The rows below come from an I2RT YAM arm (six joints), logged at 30 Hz.
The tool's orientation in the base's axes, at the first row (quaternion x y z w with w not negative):
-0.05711, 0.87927, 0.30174, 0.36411
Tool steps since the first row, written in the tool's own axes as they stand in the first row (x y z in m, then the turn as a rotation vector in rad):
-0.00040, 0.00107, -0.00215, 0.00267, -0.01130, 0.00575
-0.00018, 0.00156, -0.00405, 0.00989, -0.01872, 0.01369
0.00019, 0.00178, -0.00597, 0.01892, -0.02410, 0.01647
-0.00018, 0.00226, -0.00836, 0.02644, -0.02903, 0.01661
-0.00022, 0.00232, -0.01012, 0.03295, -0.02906, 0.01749
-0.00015, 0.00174, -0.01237, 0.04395, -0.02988, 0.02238
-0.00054, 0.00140, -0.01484, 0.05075, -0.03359, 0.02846
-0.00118, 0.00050, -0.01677, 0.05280, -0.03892, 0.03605
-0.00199, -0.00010, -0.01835, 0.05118, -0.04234, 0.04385
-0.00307, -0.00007, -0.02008, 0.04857, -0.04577, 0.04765
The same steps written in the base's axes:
-0.00135, -0.00041, 0.00198, 0.00516, -0.00556, -0.01051
-0.00282, -0.00107, 0.00312, 0.00708, -0.00618, -0.02340
-0.00433, -0.00195, 0.00404, 0.00391, -0.00787, -0.03366
-0.00566, -0.00297, 0.00585, 0.00010, -0.01090, -0.04122
-0.00671, -0.00393, 0.00688, -0.00410, -0.00964, -0.04611
-0.00794, -0.00568, 0.00779, -0.00888, -0.00619, -0.05664
-0.00905, -0.00742, 0.00925, -0.00897, -0.00491, -0.06640
-0.00946, -0.00933, 0.01031, -0.00415, -0.00465, -0.07459
-0.00964, -0.01082, 0.01144, 0.00285, -0.00316, -0.07948
-0.00991, -0.01191, 0.01314, 0.00815, -0.00408, -0.08150

